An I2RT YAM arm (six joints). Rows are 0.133 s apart.
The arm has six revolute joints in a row. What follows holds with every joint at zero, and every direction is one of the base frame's. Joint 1 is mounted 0.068 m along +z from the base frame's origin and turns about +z. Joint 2 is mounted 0.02 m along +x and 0.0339 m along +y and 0.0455 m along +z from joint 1 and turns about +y. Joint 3 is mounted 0.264 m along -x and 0.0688 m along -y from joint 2 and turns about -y. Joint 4 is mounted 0.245 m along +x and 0.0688 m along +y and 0.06 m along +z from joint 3 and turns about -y. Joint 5 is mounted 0.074 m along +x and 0.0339 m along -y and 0.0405 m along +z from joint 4 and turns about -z. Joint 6 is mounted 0.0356 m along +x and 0.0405 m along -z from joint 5 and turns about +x. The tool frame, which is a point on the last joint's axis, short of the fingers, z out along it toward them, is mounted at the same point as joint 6; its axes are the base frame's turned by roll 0, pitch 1.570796 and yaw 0 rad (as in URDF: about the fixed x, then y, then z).
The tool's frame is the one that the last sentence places.
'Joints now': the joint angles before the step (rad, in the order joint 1, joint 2, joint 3, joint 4, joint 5, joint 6). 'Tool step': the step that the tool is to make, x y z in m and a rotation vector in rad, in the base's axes. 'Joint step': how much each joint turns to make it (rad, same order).
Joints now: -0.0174, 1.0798, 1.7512, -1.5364, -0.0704, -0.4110
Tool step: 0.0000, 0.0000, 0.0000, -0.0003, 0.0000, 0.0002
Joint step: 0.0000, 0.0000, 0.0000, 0.0000, 0.0001, -0.0003
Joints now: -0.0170, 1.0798, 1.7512, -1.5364, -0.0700, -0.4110
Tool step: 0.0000, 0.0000, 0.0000, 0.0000, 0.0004, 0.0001
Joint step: 0.0000, 0.0002, 0.0002, -0.0004, -0.0001, -0.0001
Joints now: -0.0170, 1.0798, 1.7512, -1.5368, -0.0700, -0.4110
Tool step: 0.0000, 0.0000, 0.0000, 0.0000, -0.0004, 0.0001
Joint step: 0.0000, -0.0002, -0.0002, 0.0004, -0.0001, -0.0001
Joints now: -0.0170, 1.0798, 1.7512, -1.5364, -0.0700, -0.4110
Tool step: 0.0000, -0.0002, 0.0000, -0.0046, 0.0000, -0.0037
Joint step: 0.0001, 0.0000, 0.0000, 0.0000, 0.0060, -0.0001
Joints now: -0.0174, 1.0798, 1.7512, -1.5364, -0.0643, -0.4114
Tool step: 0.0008, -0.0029, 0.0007, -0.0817, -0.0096, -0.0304
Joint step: 0.0002, -0.0001, 0.0001, 0.0102, 0.0817, -0.0300
